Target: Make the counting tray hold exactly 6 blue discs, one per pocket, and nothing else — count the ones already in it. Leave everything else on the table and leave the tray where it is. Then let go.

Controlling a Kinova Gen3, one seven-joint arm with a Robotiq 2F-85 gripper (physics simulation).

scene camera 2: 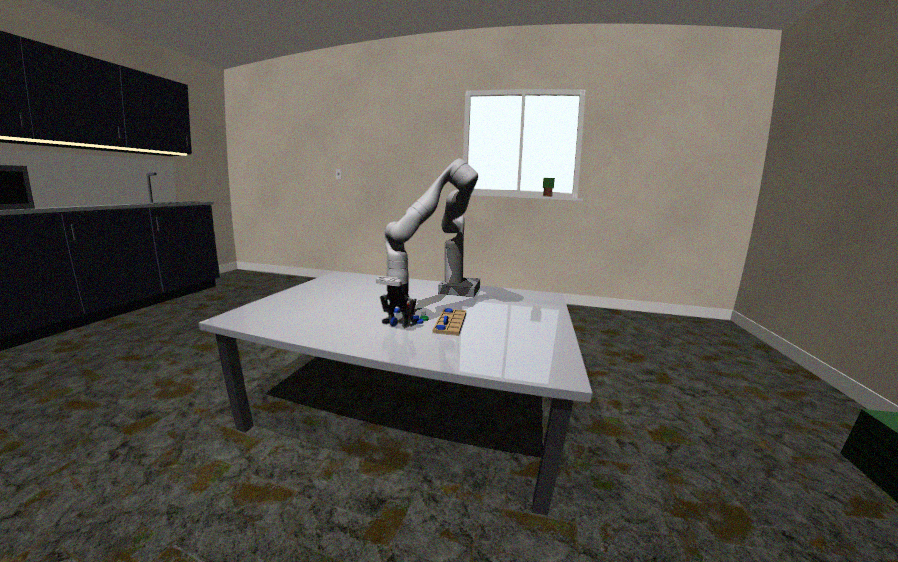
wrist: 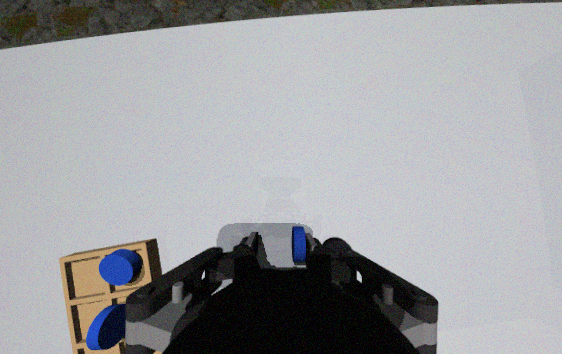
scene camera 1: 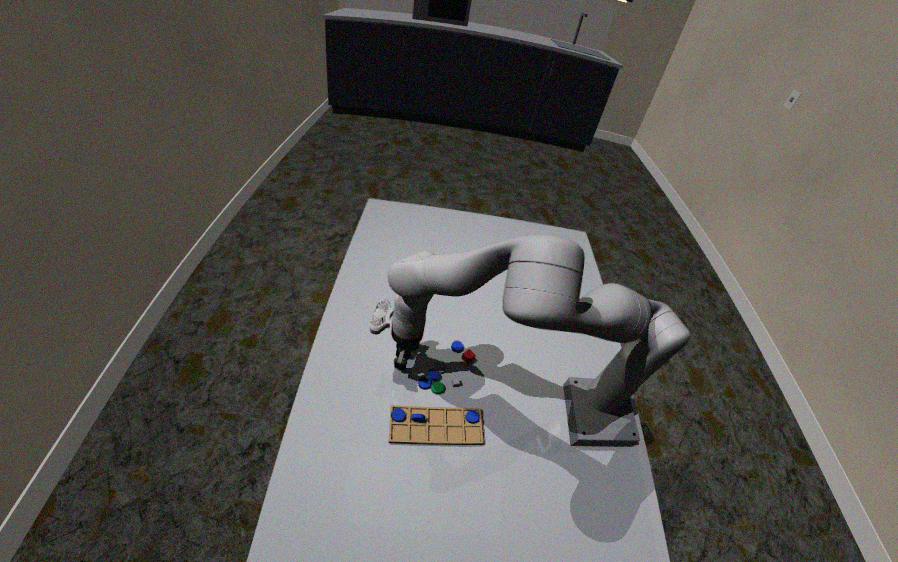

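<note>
The wooden counting tray lies on the table and holds three blue discs. Two of them lie flat, and one is tilted in its pocket. The flat corner disc also shows in the wrist view. My gripper is down at the table top behind the tray, half open. A blue disc shows edge-on between the fingers, close to the right finger and not clamped. More loose blue discs lie near it.
A green disc, a red cube and a small dark piece lie among the loose discs. A black disc sits just outside my right finger. A white shoe-like object lies to the left. The arm's base stands right of the tray.
</note>
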